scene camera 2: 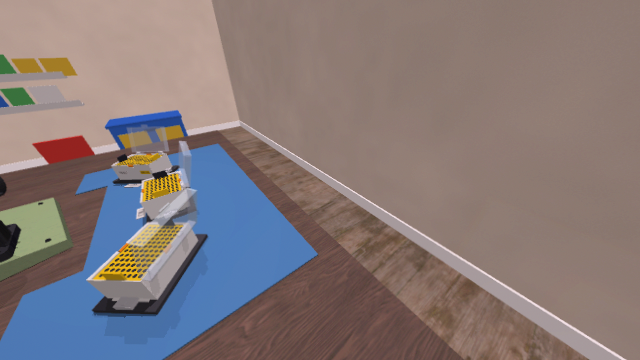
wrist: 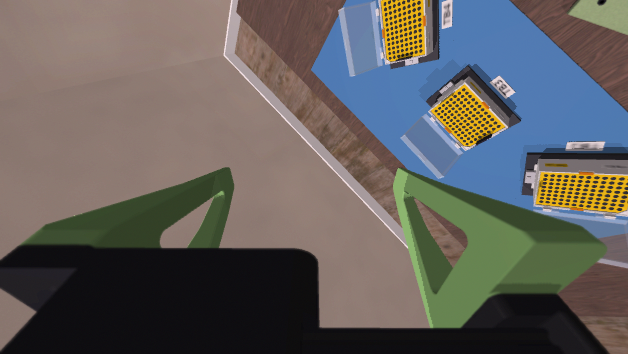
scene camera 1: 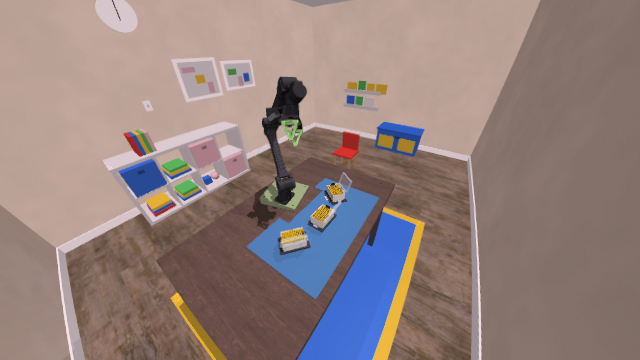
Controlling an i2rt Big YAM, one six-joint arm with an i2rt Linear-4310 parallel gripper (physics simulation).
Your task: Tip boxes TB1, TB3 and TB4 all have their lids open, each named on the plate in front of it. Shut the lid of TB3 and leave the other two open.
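Frame: origin at the arm's base, x back, y right, z up, level; metres.
Seen in the pictures: gripper, fingertip midpoint: (wrist: 313, 176) (scene camera 1: 293, 143); arm's base at its link origin: (scene camera 1: 285, 197).
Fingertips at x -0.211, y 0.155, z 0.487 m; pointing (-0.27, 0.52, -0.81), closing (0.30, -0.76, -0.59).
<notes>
Offsets run from my fingertips to a thing's top centre. "pt": to the spot under its first point. Level surfaces: height alone.
TB3 {dx -0.089, dy -0.098, dz -0.444 m} (scene camera 1: 322, 216) (scene camera 2: 162, 189) (wrist: 467, 115) is the middle white box with a yellow perforated top; its clear lid {dx -0.155, dy -0.084, dz -0.365 m} (scene camera 2: 185, 160) (wrist: 433, 146) stands open on the side away from the arm's base. TB4 {pt dx -0.064, dy +0.182, dz -0.391 m} (scene camera 1: 293, 241) (scene camera 2: 142, 255) (wrist: 404, 31) is nearest the scene cameras; its lid {pt dx -0.059, dy +0.170, dz -0.420 m} (wrist: 361, 39) is open. The third box {dx -0.085, dy -0.339, dz -0.444 m} (scene camera 1: 335, 192) (scene camera 2: 142, 166) (wrist: 582, 192), by elimination TB1, is farthest; its lid (scene camera 1: 345, 182) (scene camera 2: 148, 139) is open, and its plate is unreadable. My gripper (scene camera 1: 294, 136) (wrist: 313, 176) is open and empty, raised high above the table, well apart from the boxes.
The boxes stand on a blue mat {dz -0.518 m} (scene camera 1: 320, 280) (scene camera 2: 240, 225) (wrist: 350, 95) on a dark wooden table {dz -0.521 m} (scene camera 1: 215, 265). The arm stands on a green base plate (scene camera 1: 270, 198) (scene camera 2: 45, 215), on the plates' side of the boxes. A white shelf unit (scene camera 1: 170, 140) stands behind, along the wall.
</notes>
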